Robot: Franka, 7 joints.
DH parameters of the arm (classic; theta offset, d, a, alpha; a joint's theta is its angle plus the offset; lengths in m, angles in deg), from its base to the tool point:
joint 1: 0 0.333 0 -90
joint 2: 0 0 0 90
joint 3: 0 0.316 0.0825 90
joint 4: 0 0 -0.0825 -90
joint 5: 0 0.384 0 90
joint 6: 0 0 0.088 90
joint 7: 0 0.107 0 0
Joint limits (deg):
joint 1: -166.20..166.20
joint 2: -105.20..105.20
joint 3: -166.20..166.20
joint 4: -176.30..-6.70
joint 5: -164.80..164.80
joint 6: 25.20..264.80
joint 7: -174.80..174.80
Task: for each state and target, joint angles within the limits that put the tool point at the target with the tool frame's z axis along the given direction. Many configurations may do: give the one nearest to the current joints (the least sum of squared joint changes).
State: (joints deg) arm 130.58 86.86 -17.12 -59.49 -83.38 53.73 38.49
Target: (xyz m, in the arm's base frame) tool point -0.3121 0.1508 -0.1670 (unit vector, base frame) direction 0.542 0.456 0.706
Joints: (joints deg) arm 159.39 102.44 12.12 -71.78 -63.41 32.07 38.49
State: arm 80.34 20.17 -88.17 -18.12 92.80 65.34 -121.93
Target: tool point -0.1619 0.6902 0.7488 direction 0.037 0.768 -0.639
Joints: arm 109.90 54.34 -98.65 -6.90 82.52 102.76 -121.93
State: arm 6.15 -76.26 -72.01 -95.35 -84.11 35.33 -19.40
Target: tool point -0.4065 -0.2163 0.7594 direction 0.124 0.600 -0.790
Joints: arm -21.58 -27.11 -83.29 -56.83 -63.27 25.20 -19.40
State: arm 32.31 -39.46 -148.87 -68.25 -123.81 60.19 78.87
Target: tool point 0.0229 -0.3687 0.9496 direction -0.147 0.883 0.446
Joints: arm 22.91 5.39 -112.04 -77.74 -164.80 41.34 78.87
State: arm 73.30 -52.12 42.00 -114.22 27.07 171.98 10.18
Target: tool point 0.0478 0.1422 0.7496 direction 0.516 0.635 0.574
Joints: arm 60.05 -68.39 13.57 -154.87 34.12 215.00 10.18
